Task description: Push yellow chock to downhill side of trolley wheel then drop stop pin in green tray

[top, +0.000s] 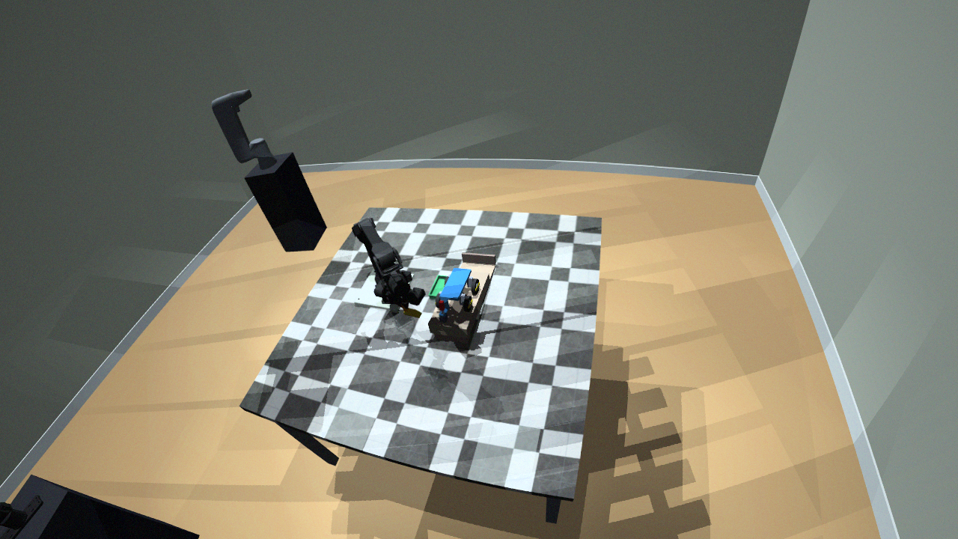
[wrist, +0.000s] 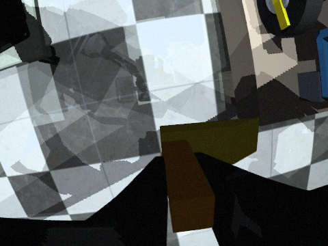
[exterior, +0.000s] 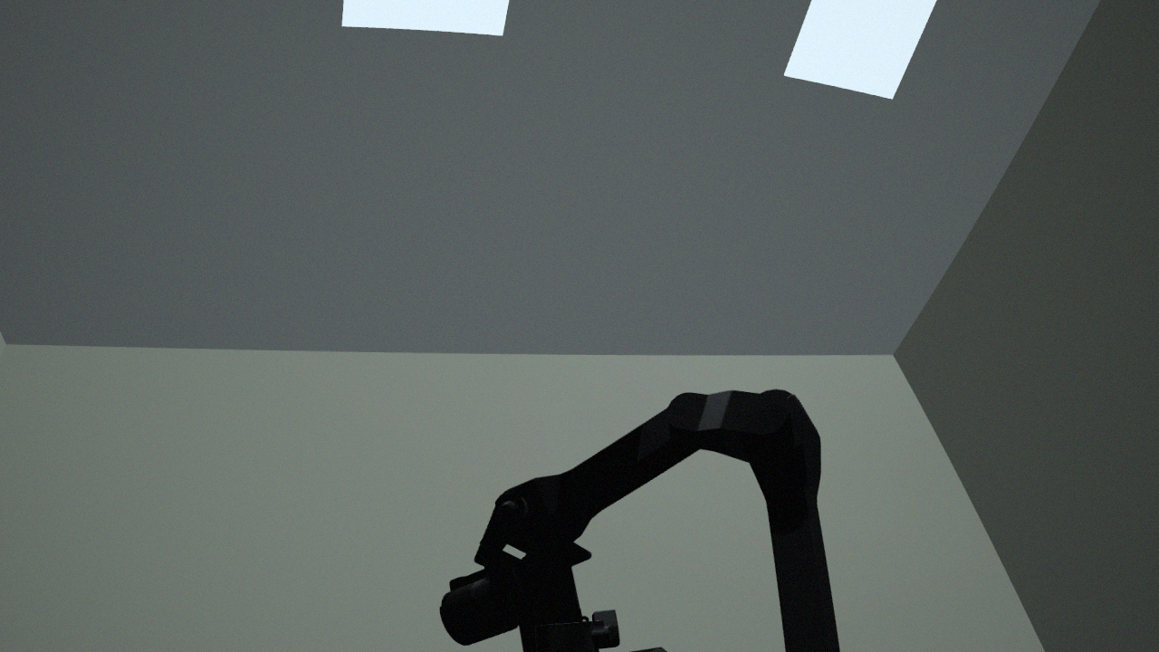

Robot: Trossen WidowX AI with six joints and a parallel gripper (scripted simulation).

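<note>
My gripper tip is now 140 mm short of the red-headed stop pin and 20 mm above it. The rest, counted from my gripper tip: yellow chock: 20 mm ahead, 10 mm to the right, 10 mm below; blue-topped trolley: 170 mm ahead, 110 mm to the left, 40 mm below.
</note>
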